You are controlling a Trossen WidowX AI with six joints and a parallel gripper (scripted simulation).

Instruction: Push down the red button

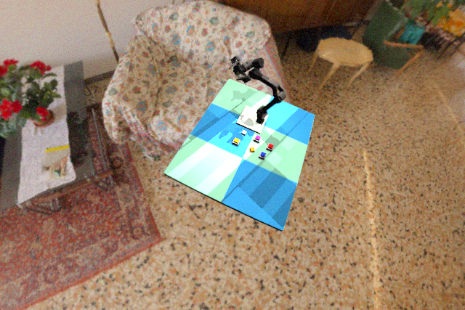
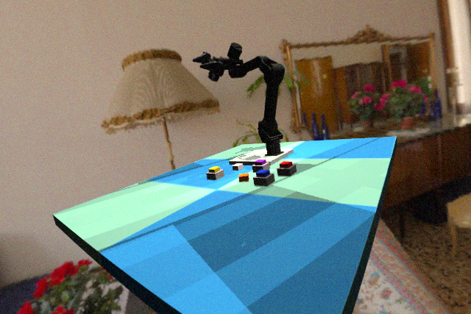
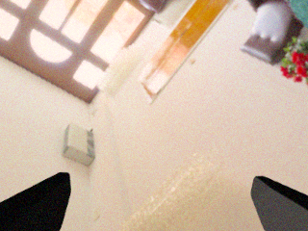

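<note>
The red button is 45 cm below my gripper tip, 43 cm to the left of it and 5 cm ahead of it. From my gripper tip the other things lie so: white block 47 cm below, 20 cm to the left, 4 cm ahead; then yellow button 45 cm below, 18 cm to the left, 15 cm ahead; then purple button 45 cm below, 31 cm to the left, 4 cm ahead.
</note>
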